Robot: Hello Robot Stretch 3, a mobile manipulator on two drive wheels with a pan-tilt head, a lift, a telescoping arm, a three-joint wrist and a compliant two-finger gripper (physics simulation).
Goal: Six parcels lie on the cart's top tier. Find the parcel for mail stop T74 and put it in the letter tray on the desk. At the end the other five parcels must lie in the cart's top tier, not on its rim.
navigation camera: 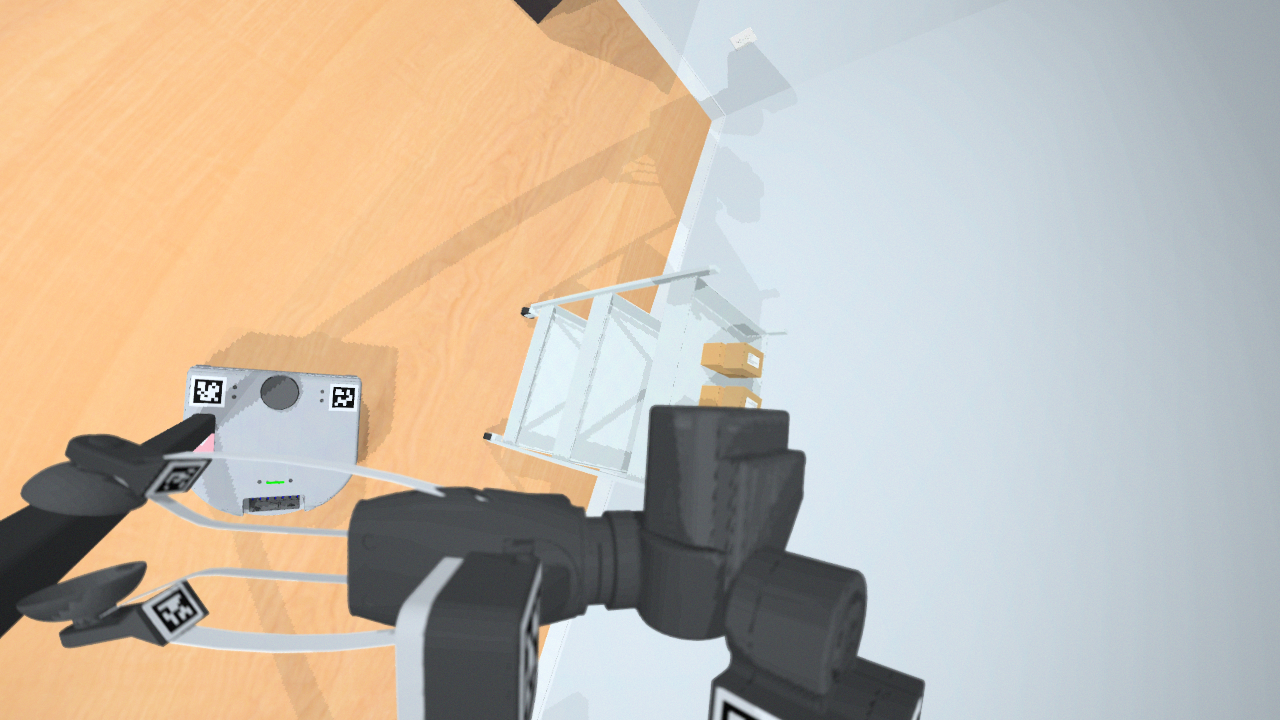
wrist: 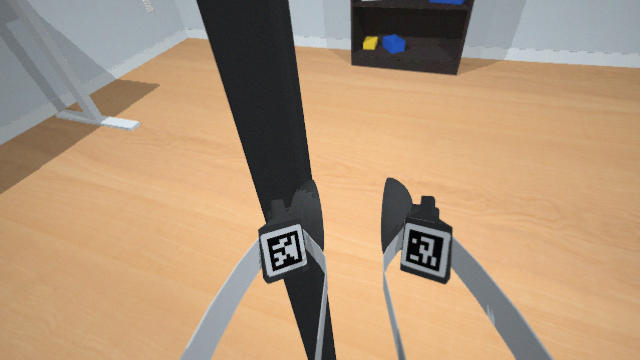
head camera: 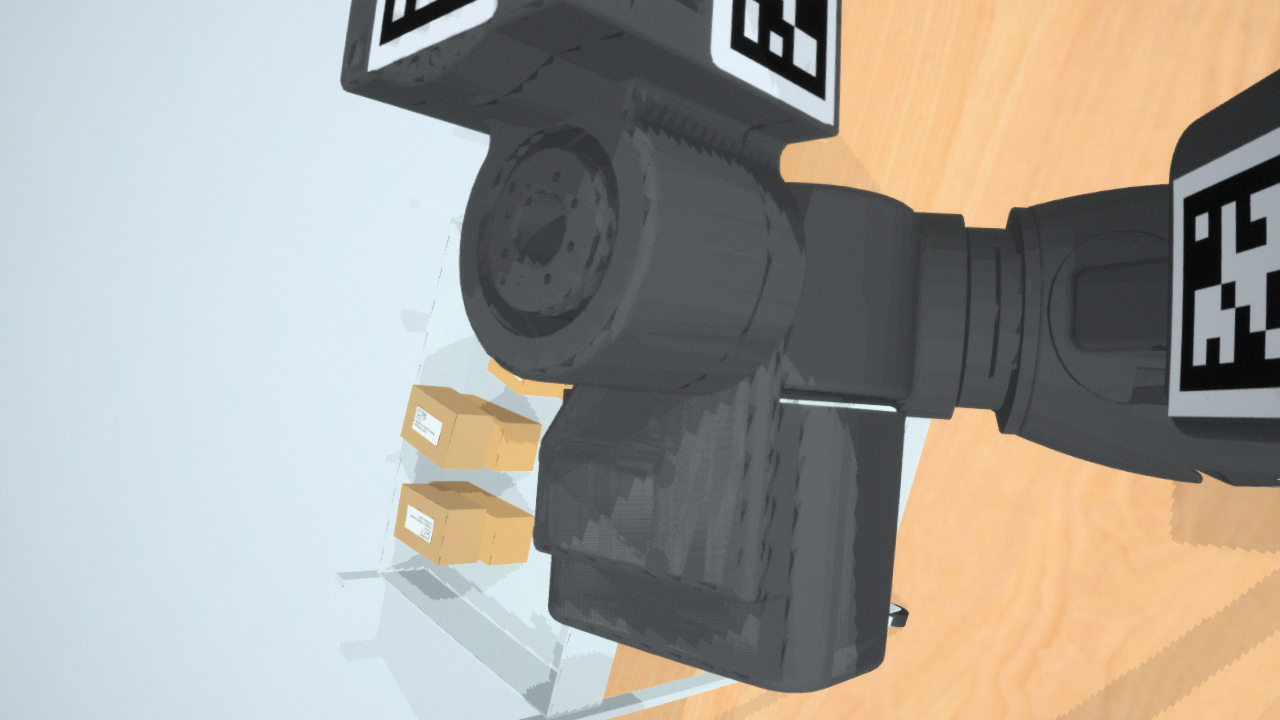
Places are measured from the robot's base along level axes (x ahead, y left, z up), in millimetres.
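Pixels of known places: gripper, between the fingertips: (navigation camera: pixel 42 534); robot's base, origin of its link: (navigation camera: pixel 280 390).
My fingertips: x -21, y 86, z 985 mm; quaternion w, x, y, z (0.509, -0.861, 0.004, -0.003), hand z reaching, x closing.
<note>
Ahead of a thing's pixels: the offset from my fingertips to its top centre.
The white cart (head camera: pixel 474 631) (navigation camera: pixel 673 344) stands by the wall. On its top tier, the head camera shows a labelled parcel @(dy -930, dx +56, dz -220 mm) (head camera: pixel 447 429) with another parcel @(dy -932, dx +58, dz -270 mm) (head camera: pixel 515 440) beside it, a second labelled parcel @(dy -932, dx +159, dz -220 mm) (head camera: pixel 443 526) with another parcel @(dy -933, dx +158, dz -270 mm) (head camera: pixel 508 530) beside it, and part of one more parcel @(dy -798, dx -17, dz -220 mm) (head camera: pixel 529 381) by the wrist. The navigation camera shows a parcel (navigation camera: pixel 729 358) and a partly hidden parcel (navigation camera: pixel 729 395). The labels are too small to read. My gripper (navigation camera: pixel 85 541) (wrist: pixel 350 204) is open and empty, over the base side, away from the cart. The letter tray does not show.
My wrist joints (head camera: pixel 662 268) (navigation camera: pixel 716 537) hide part of the cart. My base (navigation camera: pixel 277 438) stands on the floor. My black mast (wrist: pixel 260 100) rises close beside the fingers. A dark shelf (wrist: pixel 410 22) holds yellow and blue things. A white leg with a foot (wrist: pixel 120 123) stands at left.
</note>
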